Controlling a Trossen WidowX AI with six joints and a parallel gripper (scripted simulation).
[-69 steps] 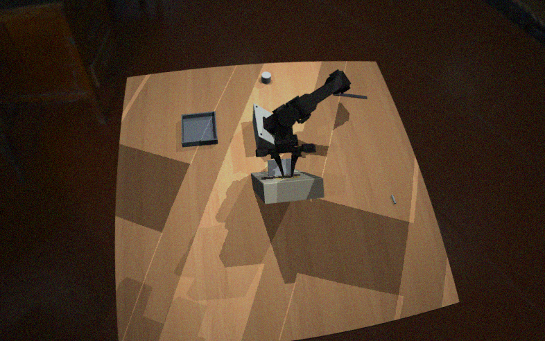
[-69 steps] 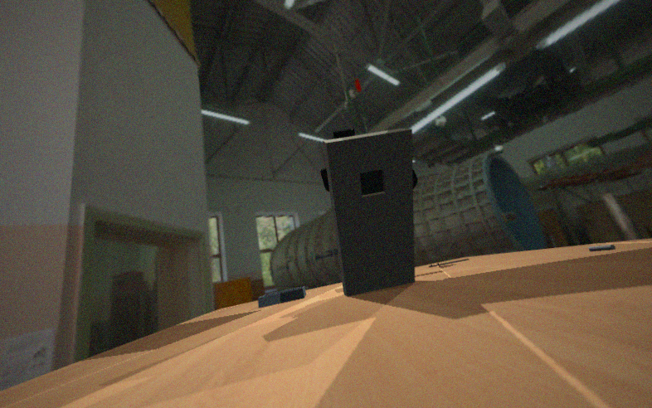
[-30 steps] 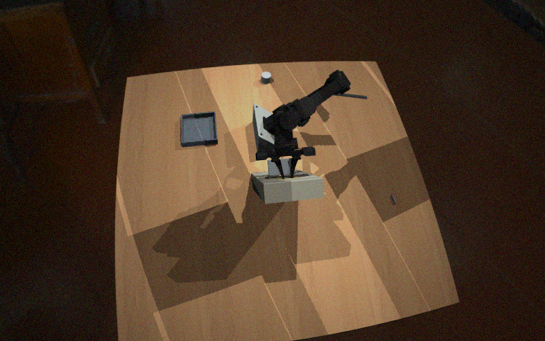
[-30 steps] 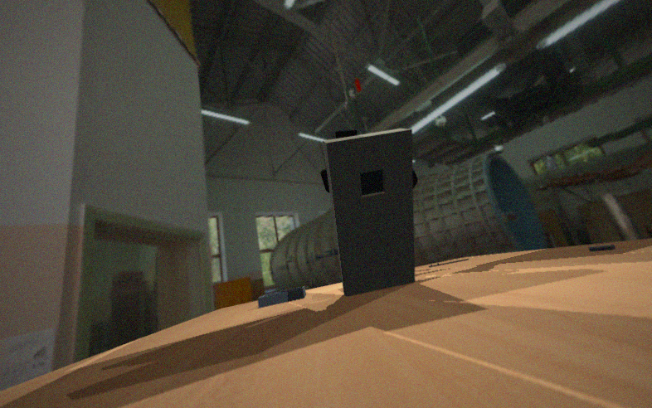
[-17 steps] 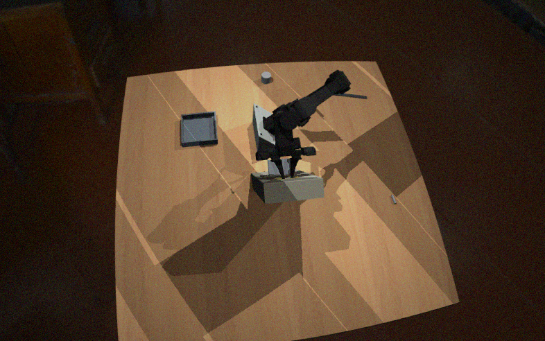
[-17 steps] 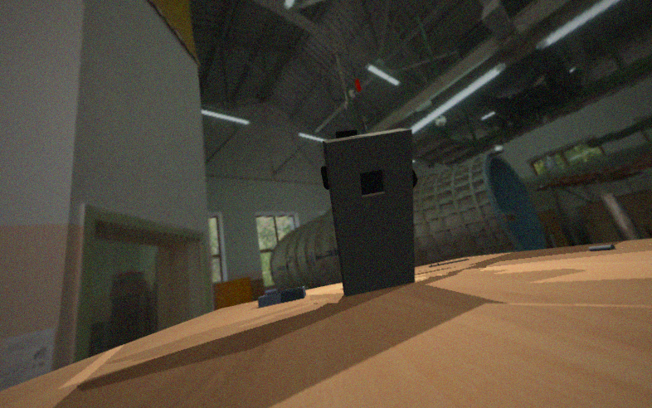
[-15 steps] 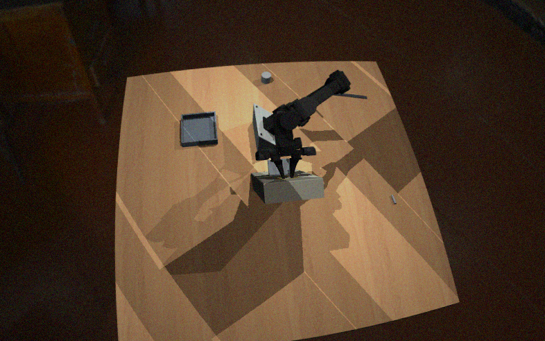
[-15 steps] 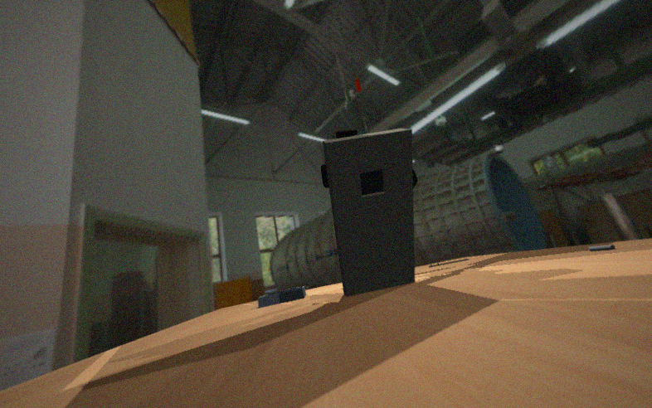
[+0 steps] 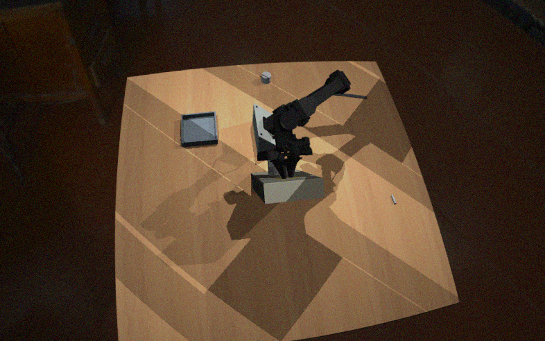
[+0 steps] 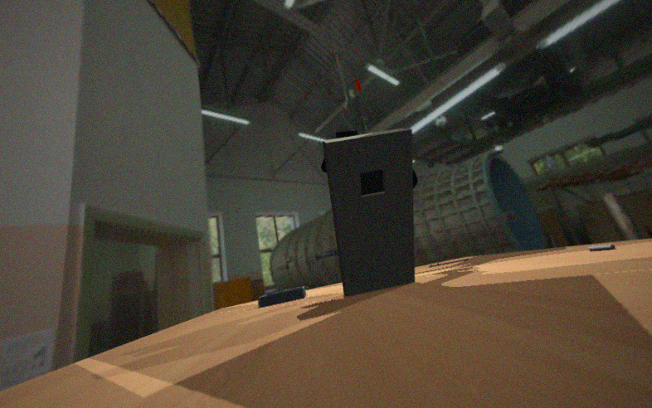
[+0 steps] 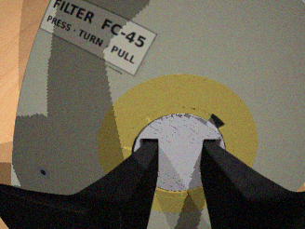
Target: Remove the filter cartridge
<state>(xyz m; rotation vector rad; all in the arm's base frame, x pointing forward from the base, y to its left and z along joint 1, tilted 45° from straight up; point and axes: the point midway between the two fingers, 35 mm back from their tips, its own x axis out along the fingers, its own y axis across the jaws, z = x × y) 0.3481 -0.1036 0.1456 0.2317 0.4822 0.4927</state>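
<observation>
My gripper tip is 1 cm short of the filter cartridge and 1 cm above it. The rest, counted from my gripper tip: grey service panel (8 cm below, 4 cm behind); then small grey pin (47 cm to the left, 26 cm below, 4 cm behind); then blue-grey tray (40 cm behind, 32 cm to the right, 25 cm below).
</observation>
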